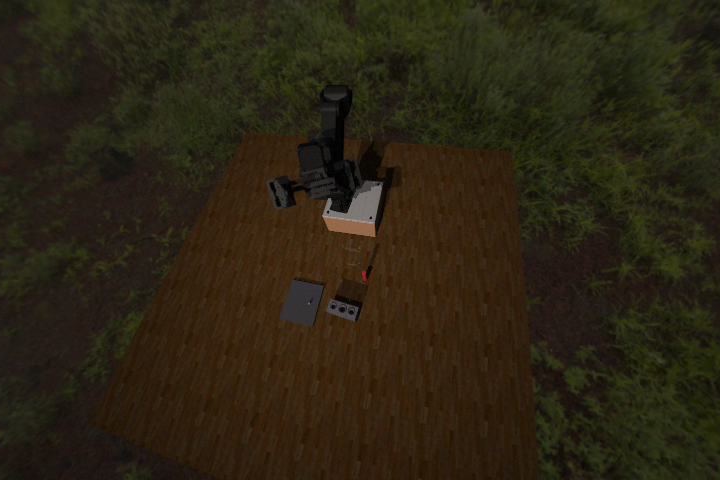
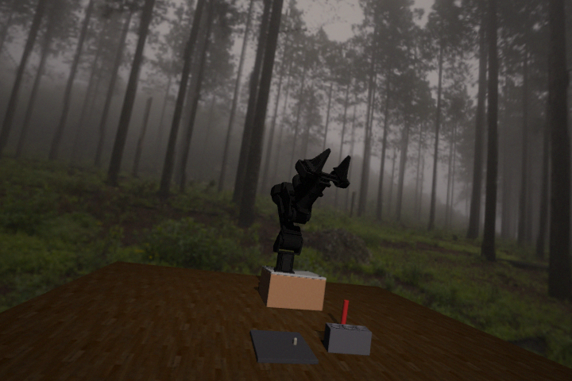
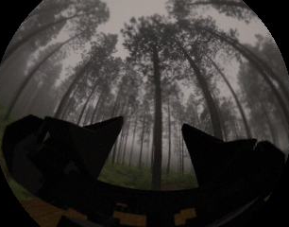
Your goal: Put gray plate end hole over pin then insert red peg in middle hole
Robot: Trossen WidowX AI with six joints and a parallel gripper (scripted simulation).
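The gray plate lies 450 mm below my gripper tip, 130 mm ahead of it and 30 mm to the left of it. The rest, counted from my gripper tip: red peg: 440 mm below, 60 mm to the left; then dark base: 480 mm below, 140 mm ahead, 110 mm to the right.
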